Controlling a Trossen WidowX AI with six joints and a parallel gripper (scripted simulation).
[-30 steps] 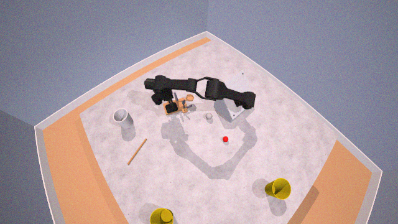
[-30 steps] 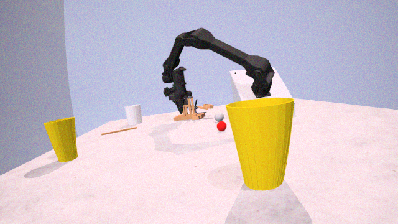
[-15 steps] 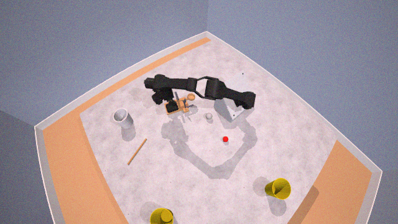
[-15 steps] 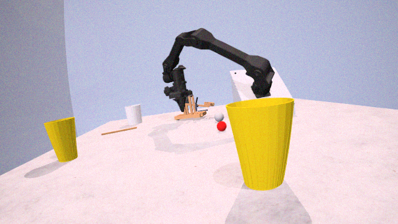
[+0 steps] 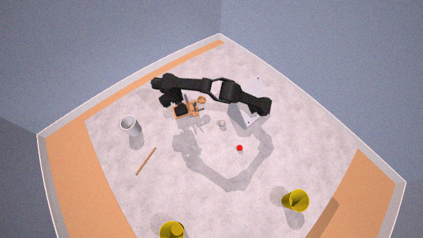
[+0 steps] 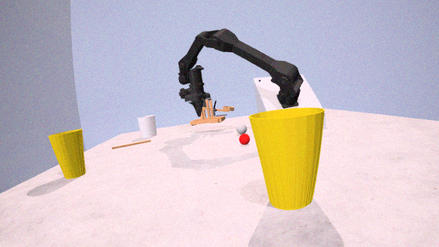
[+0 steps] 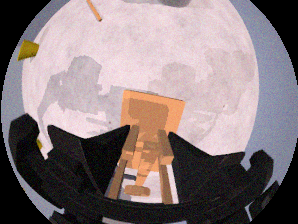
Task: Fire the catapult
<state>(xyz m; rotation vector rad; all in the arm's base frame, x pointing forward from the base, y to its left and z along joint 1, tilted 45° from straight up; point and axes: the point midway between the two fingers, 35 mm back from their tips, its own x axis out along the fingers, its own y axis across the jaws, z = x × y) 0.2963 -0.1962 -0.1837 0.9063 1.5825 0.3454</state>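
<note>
Now: gripper tip 37 cm to the right of the red ball, 10 cm past it and 5 cm above it. Round my gripper tip: white mug 27 cm ahead, 10 cm to the right, 4 cm below; grey ball 20 cm to the left, 13 cm behind, 5 cm below; wooden catapult 6 cm behind, 4 cm to the left, 2 cm above.
</note>
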